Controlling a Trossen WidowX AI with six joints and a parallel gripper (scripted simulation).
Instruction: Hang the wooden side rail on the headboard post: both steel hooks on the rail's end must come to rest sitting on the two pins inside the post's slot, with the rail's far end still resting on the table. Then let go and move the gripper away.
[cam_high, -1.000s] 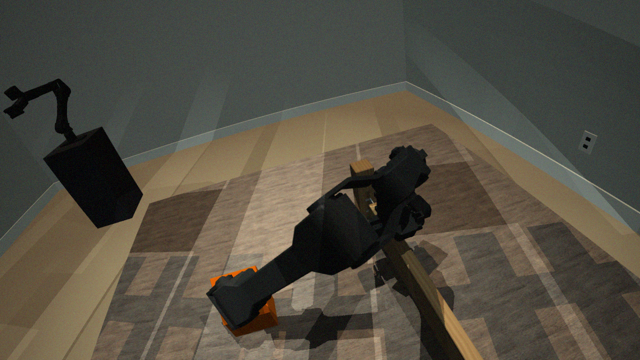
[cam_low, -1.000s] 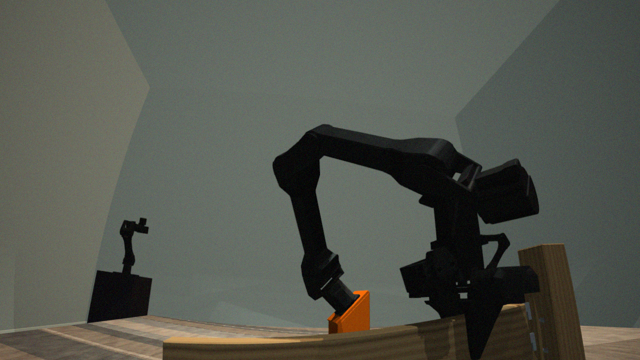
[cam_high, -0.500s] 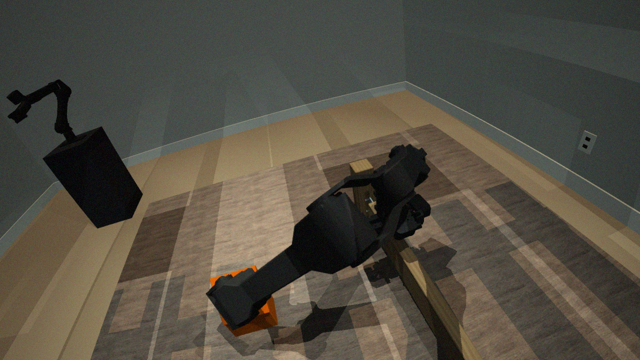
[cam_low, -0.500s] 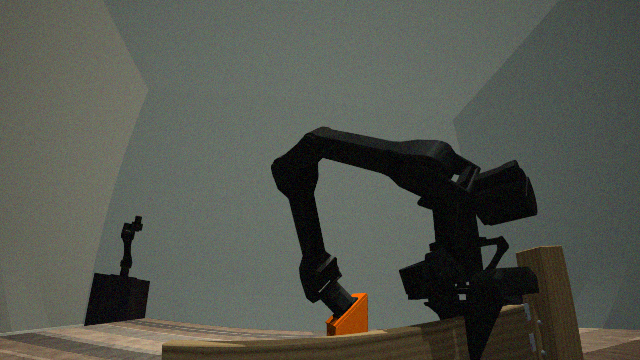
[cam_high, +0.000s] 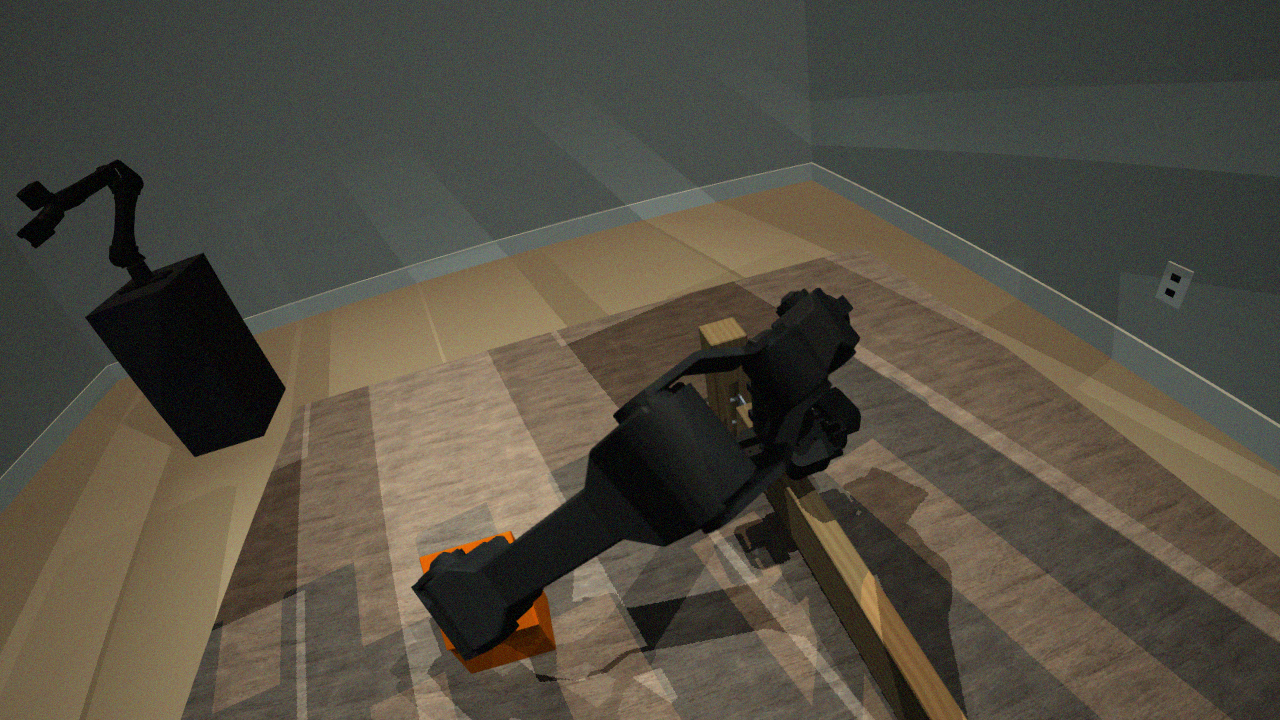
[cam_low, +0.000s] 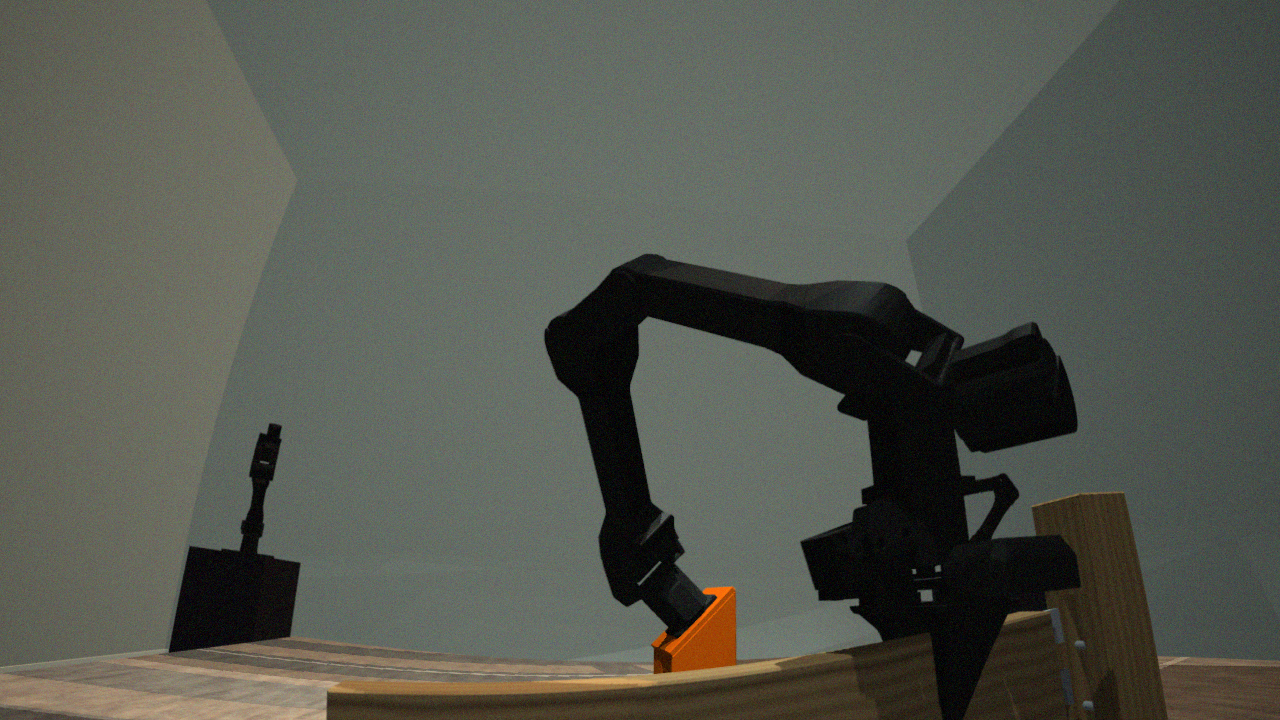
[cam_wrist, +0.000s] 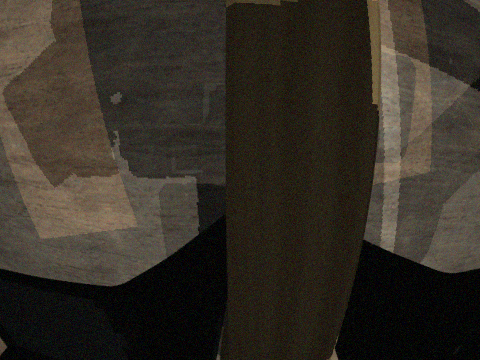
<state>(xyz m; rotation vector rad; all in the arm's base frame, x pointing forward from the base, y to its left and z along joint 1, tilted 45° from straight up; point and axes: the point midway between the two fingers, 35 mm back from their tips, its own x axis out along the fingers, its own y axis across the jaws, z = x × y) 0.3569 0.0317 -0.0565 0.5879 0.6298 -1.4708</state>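
Now: gripper tip 150 mm to the right of the headboard post and 40 mm below it.
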